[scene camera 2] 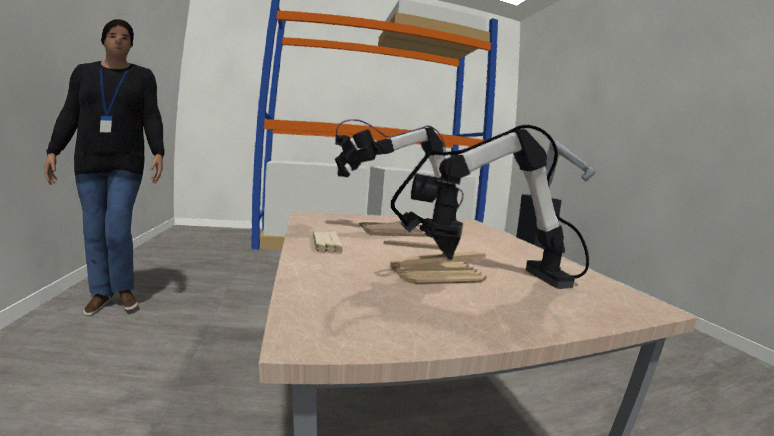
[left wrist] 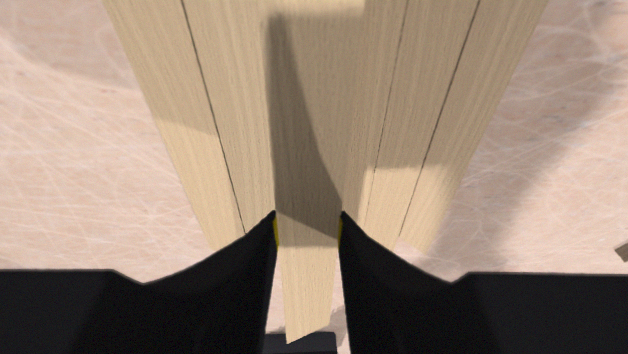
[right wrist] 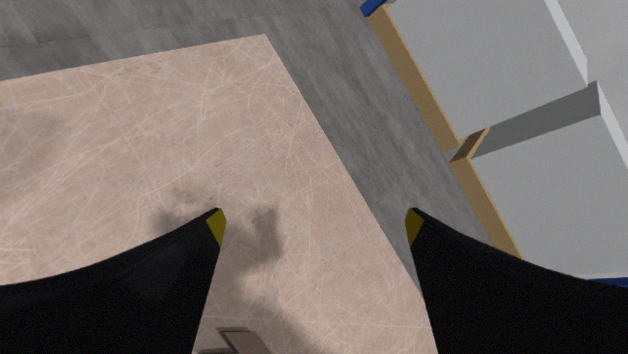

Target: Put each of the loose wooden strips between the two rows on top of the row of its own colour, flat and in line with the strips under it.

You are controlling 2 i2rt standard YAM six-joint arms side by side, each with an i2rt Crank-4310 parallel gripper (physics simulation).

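Frame: origin at the left arm's base, x left, y back, z up, level; millimetres.
Seen in the pictures: left gripper, fingertip midpoint: (scene camera 2: 447,257) (left wrist: 308,216); right gripper, fingertip midpoint: (scene camera 2: 342,169) (right wrist: 315,212); left arm's base at its link origin: (scene camera 2: 549,271).
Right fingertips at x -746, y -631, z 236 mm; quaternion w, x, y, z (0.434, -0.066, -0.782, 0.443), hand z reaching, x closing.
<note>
Pixels of each thing's top centre, then the offset from my right fingertips to it. "*": a spot on its surface instead. Level surfaces: height alone.
- loose light strip at its top centre: (left wrist: 310,235) (scene camera 2: 445,251) dx +706, dy +271, dz -186 mm
- light row at a spot on its surface: (left wrist: 175,130) (scene camera 2: 448,278) * dx +771, dy +265, dz -246 mm
- loose dark strip at its top centre: (scene camera 2: 417,243) dx +360, dy +283, dz -246 mm
- dark row at a spot on its surface: (scene camera 2: 387,229) * dx +120, dy +208, dz -246 mm
- brown strip end at a spot on its surface: (right wrist: 247,342) * dx -21, dy +123, dz -246 mm
- table at its surface level: dz -259 mm
My left gripper (scene camera 2: 449,256) (left wrist: 308,216) is shut on a loose light strip (scene camera 2: 472,255) (left wrist: 308,290), holding it low over the light row (scene camera 2: 444,278) (left wrist: 175,130). In the left wrist view the strip runs roughly along the row, and its near end reaches past the row's ends; whether it touches the row is unclear. The loose dark strip (scene camera 2: 408,243) lies on the table, partly hidden behind the left gripper. The dark row (scene camera 2: 387,229) lies farther back; a brown strip end (right wrist: 247,342) shows in the right wrist view. My right gripper (scene camera 2: 341,166) (right wrist: 315,212) is open and empty, high above the far table.
A bundle of short pale wooden pieces (scene camera 2: 327,241) lies on the table (scene camera 2: 346,346) (right wrist: 165,130), left of the rows. The left arm's base (scene camera 2: 549,274) stands right of the light row. A person (scene camera 2: 111,119) stands at the left; a blue and orange rack (scene camera 2: 262,162) stands behind the table.
</note>
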